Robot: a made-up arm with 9 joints.
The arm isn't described. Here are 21 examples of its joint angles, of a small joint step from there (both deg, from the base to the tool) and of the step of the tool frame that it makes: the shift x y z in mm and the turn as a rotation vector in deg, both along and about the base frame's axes.
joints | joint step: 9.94 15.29 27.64 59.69 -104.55 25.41 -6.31 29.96 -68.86 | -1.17 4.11 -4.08 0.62 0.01 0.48 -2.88 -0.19 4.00
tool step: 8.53 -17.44 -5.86 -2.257 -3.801 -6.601
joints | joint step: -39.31 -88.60 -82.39 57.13 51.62 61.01 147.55 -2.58 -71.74 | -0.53 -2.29 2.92 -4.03 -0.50 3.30 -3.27 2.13 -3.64
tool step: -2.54 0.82 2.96 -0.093 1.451 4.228
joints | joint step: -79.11 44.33 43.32 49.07 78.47 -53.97 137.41 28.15 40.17 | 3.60 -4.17 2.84 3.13 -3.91 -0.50 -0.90 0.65 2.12
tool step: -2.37 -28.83 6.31 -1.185 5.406 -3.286
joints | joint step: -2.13 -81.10 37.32 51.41 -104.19 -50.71 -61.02 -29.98 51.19 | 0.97 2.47 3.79 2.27 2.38 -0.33 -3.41 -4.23 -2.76
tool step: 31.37 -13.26 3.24 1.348 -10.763 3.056
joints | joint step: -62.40 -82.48 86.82 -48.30 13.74 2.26 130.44 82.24 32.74 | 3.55 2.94 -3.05 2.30 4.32 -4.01 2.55 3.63 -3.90
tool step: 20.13 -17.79 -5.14 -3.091 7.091 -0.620
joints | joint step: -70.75 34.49 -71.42 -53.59 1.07 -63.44 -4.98 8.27 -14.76 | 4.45 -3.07 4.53 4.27 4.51 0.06 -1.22 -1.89 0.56
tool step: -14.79 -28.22 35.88 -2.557 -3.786 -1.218
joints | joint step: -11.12 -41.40 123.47 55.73 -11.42 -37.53 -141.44 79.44 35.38 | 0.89 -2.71 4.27 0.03 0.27 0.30 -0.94 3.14 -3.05
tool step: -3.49 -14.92 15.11 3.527 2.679 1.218
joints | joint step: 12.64 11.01 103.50 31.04 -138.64 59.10 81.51 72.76 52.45 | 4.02 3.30 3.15 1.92 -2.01 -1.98 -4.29 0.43 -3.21
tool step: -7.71 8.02 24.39 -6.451 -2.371 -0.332
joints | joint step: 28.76 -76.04 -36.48 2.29 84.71 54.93 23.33 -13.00 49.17 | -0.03 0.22 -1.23 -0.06 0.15 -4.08 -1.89 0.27 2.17
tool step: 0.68 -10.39 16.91 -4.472 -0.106 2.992
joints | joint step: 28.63 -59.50 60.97 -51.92 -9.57 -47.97 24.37 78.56 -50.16 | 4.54 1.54 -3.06 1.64 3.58 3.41 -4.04 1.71 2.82
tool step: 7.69 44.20 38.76 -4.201 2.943 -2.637
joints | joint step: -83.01 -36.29 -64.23 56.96 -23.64 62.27 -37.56 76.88 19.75 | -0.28 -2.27 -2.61 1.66 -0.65 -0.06 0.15 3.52 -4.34
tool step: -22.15 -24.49 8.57 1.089 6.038 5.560
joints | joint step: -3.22 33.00 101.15 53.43 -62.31 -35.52 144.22 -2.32 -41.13 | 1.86 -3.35 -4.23 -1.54 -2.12 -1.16 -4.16 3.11 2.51
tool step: -18.50 14.01 24.28 4.518 6.294 -3.962
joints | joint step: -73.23 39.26 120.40 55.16 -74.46 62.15 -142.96 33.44 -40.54 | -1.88 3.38 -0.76 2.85 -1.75 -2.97 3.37 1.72 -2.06
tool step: -4.88 -12.48 -4.67 6.430 -2.749 -6.193
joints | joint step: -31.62 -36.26 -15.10 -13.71 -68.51 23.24 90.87 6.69 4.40 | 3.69 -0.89 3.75 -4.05 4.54 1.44 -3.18 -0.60 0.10
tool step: -9.38 -33.44 22.51 1.308 1.555 -5.691
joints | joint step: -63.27 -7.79 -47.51 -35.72 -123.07 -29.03 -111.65 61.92 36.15 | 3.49 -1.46 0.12 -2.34 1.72 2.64 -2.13 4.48 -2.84
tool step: -1.14 -48.48 19.87 -10.275 5.669 0.611
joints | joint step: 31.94 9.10 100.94 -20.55 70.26 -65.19 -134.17 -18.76 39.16 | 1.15 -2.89 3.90 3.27 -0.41 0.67 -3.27 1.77 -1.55
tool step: -9.60 12.44 10.43 -0.541 -4.735 -2.002
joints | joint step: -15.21 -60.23 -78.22 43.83 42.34 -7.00 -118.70 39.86 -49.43 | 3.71 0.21 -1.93 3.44 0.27 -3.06 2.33 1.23 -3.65
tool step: 4.16 -3.19 26.85 -2.461 2.137 -2.404
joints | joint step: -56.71 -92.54 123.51 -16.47 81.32 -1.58 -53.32 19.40 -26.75 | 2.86 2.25 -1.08 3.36 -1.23 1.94 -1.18 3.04 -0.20
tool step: 5.58 -29.06 43.08 -9.555 -0.201 -1.571
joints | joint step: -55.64 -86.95 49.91 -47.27 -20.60 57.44 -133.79 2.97 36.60 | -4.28 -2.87 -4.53 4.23 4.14 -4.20 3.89 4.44 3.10
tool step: 2.53 44.87 -18.03 1.064 4.605 0.633
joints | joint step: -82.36 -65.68 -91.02 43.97 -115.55 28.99 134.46 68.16 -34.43 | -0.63 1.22 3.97 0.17 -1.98 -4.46 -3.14 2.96 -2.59
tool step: -10.15 12.96 17.27 7.342 -0.090 0.216
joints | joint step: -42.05 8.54 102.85 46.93 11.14 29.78 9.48 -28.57 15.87 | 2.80 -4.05 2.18 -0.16 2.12 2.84 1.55 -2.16 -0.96
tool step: 10.37 -21.59 28.70 -4.059 2.906 5.653
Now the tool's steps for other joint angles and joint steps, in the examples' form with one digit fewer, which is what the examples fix.
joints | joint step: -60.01 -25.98 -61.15 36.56 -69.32 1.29 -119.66 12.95 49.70 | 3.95 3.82 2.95 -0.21 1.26 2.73 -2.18 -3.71 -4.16
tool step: 31.0 -33.3 5.1 -3.75 -6.99 -7.83
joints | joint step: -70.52 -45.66 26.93 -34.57 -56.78 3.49 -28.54 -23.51 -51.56 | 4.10 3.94 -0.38 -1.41 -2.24 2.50 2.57 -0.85 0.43
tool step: 11.7 -30.4 0.8 -4.41 0.43 0.51
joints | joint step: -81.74 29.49 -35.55 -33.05 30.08 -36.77 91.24 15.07 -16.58 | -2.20 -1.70 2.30 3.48 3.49 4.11 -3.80 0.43 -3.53
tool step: 4.9 30.4 -7.9 4.14 -2.60 -0.41
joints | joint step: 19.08 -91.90 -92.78 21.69 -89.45 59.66 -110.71 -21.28 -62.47 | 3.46 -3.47 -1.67 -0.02 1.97 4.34 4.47 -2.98 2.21
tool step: -0.8 36.0 31.0 -1.48 2.07 0.37
